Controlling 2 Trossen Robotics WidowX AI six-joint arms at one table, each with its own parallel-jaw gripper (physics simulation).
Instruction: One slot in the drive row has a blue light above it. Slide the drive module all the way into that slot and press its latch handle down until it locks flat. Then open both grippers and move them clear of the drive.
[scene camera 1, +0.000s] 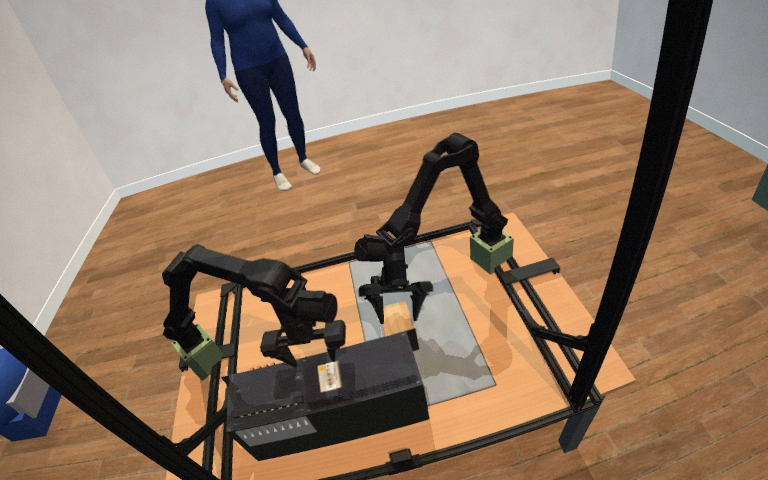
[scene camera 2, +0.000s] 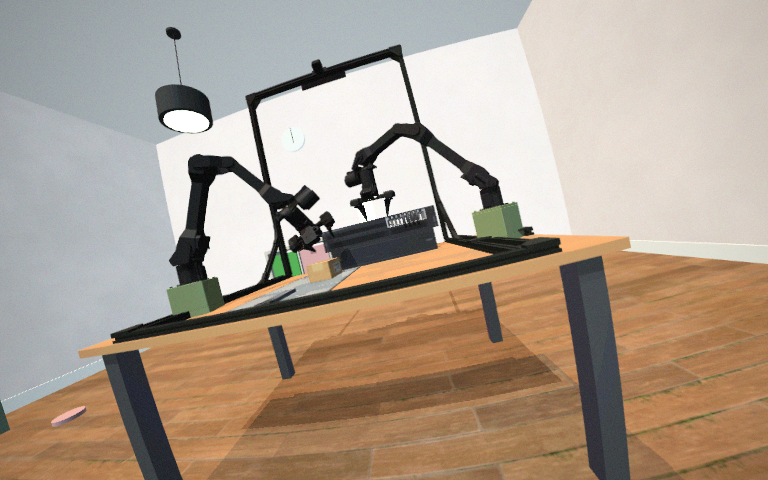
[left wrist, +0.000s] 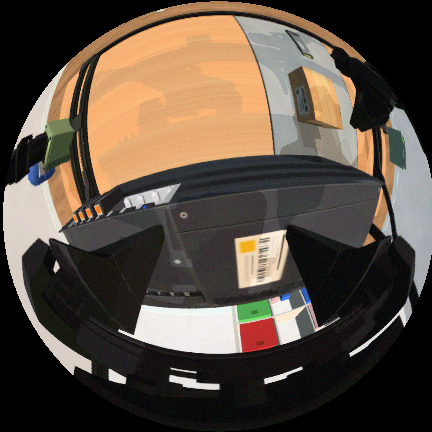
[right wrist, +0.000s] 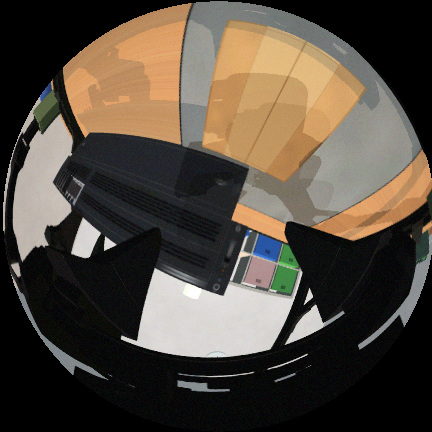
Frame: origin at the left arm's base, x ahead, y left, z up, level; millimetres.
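Seen in the pictures: left gripper, fingertip midpoint: (scene camera 1: 315, 363) (scene camera 2: 377, 218) (left wrist: 226, 231); right gripper, fingertip midpoint: (scene camera 1: 399, 322) (scene camera 2: 324, 243) (left wrist: 356, 128) (right wrist: 224, 231); left arm's base, link origin: (scene camera 1: 191, 341) (scene camera 2: 494, 207); right arm's base, link origin: (scene camera 1: 491, 237) (scene camera 2: 193, 282).
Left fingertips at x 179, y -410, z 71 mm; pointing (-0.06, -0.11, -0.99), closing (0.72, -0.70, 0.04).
Offsets run from my left fingertips to a thing's top centre. "spot": to the spot under its first point. Level surfaces: height alone.
The black drive chassis @[dy -42, dx -27, dz -2 mm] (scene camera 1: 385, 367) (scene camera 2: 385, 249) (left wrist: 215, 202) (right wrist: 135, 150) stands on the table; its top has a white label @[spot: dy -54, dx -4, dz -2 mm] (scene camera 1: 329, 377) (left wrist: 257, 260). A small blue light @[spot: dy +51, dx -28, dz -5 mm] (left wrist: 145, 206) shows near its left end in the left wrist view; the slot itself is too small to make out. A slim dark piece with a yellow-green end, seemingly the drive module (left wrist: 300, 44), lies on the grey mat @[dz -176 mm] (scene camera 1: 453, 350) (left wrist: 287, 145). My left gripper (scene camera 1: 313, 362) (scene camera 2: 376, 216) (left wrist: 226, 231) is open above the chassis top. My right gripper (scene camera 1: 399, 321) (scene camera 2: 321, 242) (right wrist: 224, 231) is open and empty above the cardboard box.
The cardboard box @[dy +3, dx +263, dz -116 mm] (scene camera 1: 396, 311) (scene camera 2: 322, 271) (left wrist: 322, 97) (right wrist: 280, 95) stands on the mat beside the chassis's right end in scene camera 1. A black frame post (scene camera 1: 640, 198) rises at the table's right edge there. A pendant lamp (scene camera 2: 182, 101) hangs in scene camera 2.
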